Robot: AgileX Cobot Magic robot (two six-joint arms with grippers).
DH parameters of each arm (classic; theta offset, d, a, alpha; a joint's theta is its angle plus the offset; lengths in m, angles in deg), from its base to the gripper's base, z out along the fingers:
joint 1: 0 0.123 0 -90
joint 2: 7.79 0 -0.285 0
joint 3: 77.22 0 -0.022 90
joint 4: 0 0.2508 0 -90
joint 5: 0 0 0.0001 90
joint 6: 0 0.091 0 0
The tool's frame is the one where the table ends.
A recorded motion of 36 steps. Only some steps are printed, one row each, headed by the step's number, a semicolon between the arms.
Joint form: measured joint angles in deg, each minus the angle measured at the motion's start. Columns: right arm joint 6, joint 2, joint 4, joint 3, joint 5, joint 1; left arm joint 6, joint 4, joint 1, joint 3, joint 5, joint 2.
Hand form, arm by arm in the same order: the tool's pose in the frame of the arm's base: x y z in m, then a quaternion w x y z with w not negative. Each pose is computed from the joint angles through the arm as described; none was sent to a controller.
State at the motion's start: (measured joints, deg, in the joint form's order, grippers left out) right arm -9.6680 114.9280 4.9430 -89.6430 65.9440 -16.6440; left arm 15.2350 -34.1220 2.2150 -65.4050 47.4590 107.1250
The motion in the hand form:
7: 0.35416 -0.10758 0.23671 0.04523 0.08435 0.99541 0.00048; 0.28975 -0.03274 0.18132 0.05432 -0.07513 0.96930 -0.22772
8: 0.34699 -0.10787 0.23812 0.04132 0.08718 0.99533 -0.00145; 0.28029 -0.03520 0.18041 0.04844 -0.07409 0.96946 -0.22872
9: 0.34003 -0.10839 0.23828 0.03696 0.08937 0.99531 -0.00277; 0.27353 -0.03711 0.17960 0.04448 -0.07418 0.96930 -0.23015
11: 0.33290 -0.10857 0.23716 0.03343 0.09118 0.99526 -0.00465; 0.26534 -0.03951 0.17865 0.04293 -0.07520 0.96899 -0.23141
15: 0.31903 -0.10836 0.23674 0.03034 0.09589 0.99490 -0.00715; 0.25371 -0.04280 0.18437 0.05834 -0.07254 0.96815 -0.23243
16: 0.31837 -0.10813 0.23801 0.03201 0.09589 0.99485 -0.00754; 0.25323 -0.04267 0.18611 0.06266 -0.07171 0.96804 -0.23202
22: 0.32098 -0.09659 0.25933 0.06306 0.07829 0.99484 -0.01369; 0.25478 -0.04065 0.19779 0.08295 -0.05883 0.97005 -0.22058
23: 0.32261 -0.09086 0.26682 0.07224 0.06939 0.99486 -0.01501; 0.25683 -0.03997 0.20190 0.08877 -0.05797 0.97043 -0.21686
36: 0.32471 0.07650 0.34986 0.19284 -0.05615 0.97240 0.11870; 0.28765 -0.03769 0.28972 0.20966 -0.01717 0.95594 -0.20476
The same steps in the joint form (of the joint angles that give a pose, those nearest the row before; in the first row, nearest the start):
7: 1.74 -8.55 -3.68 6.04 1.22 -0.54; 0.05 -1.03 -0.82 12.88 1.86 -11.42
8: 1.87 -9.84 -4.01 7.59 1.35 -0.84; 0.05 -1.23 -1.25 14.95 1.80 -12.83
9: 1.85 -10.99 -4.27 9.20 1.35 -1.20; 0.05 -1.52 -1.58 16.46 1.71 -13.82
11: 1.85 -12.16 -4.58 11.10 0.96 -1.51; 0.05 -1.99 -2.05 18.39 1.18 -15.14
15: 1.92 -14.63 -4.94 14.62 0.19 -2.12; 0.05 -2.55 -2.83 20.87 -0.01 -18.45
16: 1.92 -14.89 -4.94 14.69 0.20 -2.12; 0.05 -2.50 -2.83 20.91 -0.14 -18.89
22: 1.92 -17.16 -4.94 12.87 0.66 -0.10; -0.75 -0.18 -2.83 19.59 0.15 -20.61
23: 1.92 -17.76 -4.94 11.97 1.09 0.91; -1.48 0.66 -2.83 18.76 0.33 -20.88
36: 11.29 -23.33 6.49 1.80 1.60 27.04; -4.79 5.47 -2.83 2.49 4.95 -24.40

